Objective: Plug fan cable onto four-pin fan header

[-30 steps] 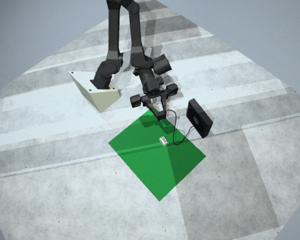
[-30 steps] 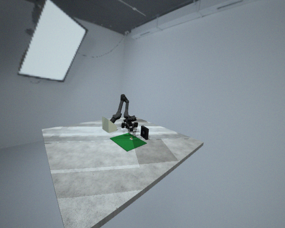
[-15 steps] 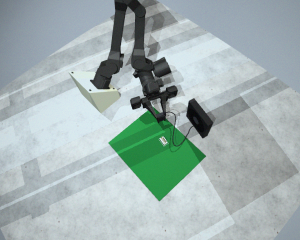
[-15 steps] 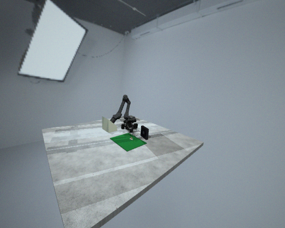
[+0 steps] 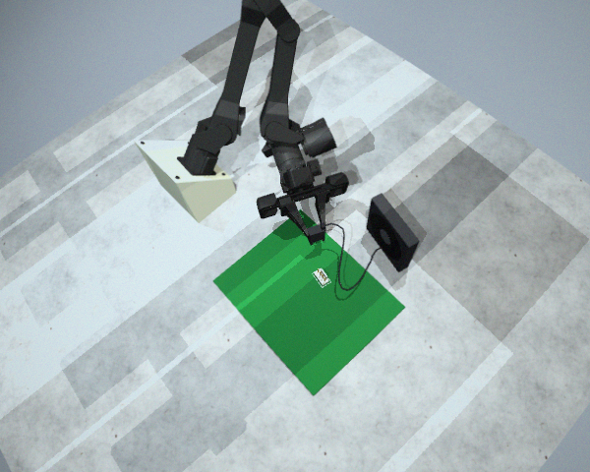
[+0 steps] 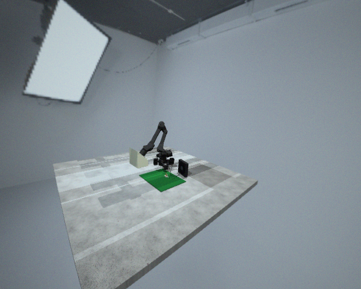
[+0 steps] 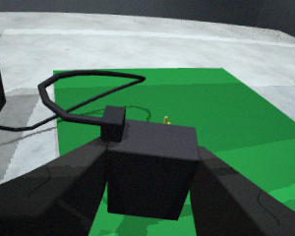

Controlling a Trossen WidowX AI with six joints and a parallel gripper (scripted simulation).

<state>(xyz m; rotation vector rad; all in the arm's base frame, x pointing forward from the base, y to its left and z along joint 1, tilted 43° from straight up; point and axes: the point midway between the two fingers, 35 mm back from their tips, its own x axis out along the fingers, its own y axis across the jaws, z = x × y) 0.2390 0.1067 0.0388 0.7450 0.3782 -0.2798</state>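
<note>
The white four-pin fan header lies 6 cm below my gripper tip, 6 cm ahead of it and 4 cm to the right of it. The rest, counted from my gripper tip: black plug: 1 cm below; green board: 9 cm to the right, 8 cm below, 6 cm ahead; black cable: 2 cm to the left, 1 cm ahead.
</note>
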